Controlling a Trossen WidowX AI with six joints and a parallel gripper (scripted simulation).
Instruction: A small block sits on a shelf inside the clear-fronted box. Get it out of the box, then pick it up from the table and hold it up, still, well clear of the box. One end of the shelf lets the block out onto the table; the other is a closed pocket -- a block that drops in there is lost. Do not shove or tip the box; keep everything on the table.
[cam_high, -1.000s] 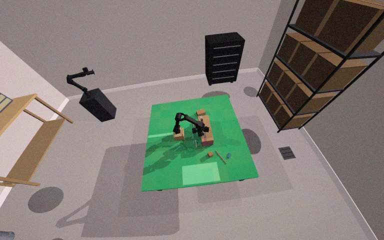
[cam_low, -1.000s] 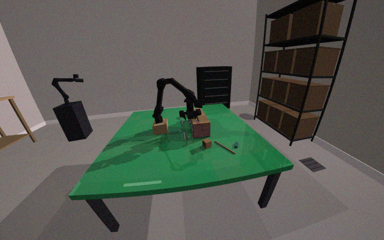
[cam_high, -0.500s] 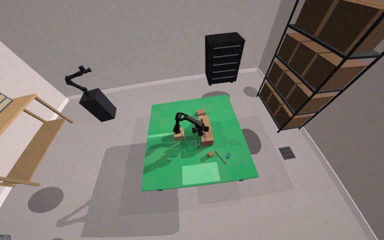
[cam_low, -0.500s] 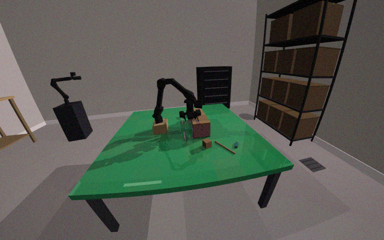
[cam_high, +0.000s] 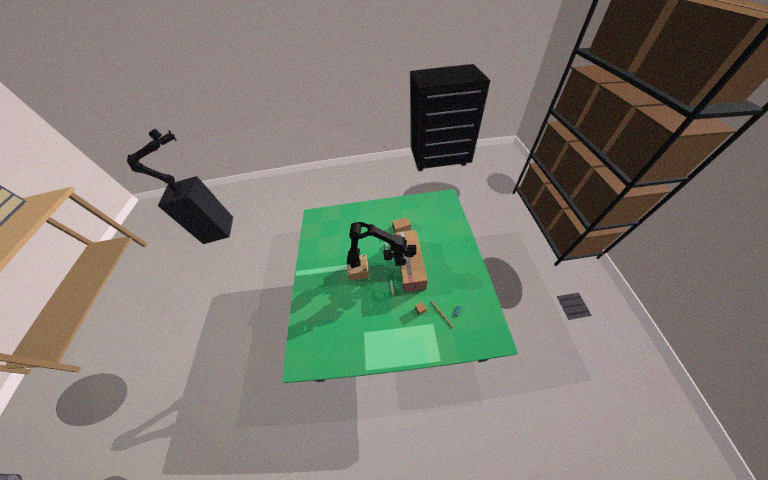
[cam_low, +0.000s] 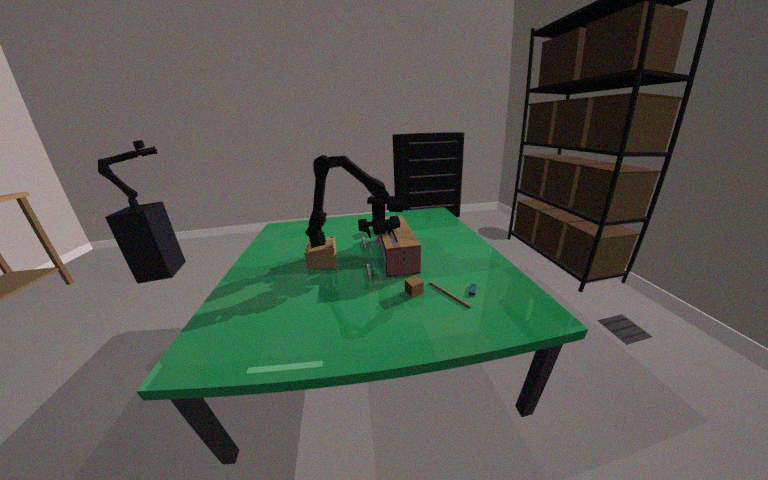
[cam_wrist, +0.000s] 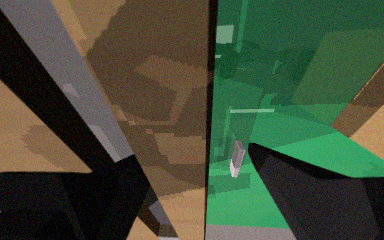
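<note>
Now: gripper tip 50 mm short of the tan block and 10 mm to the right of it. Round my gripper tip: brown cube 30 mm ahead, 350 mm to the right, 60 mm below; long wooden box 30 mm ahead, 30 mm to the right, 20 mm below; tan box 100 mm ahead, 290 mm to the left, 60 mm below.
</note>
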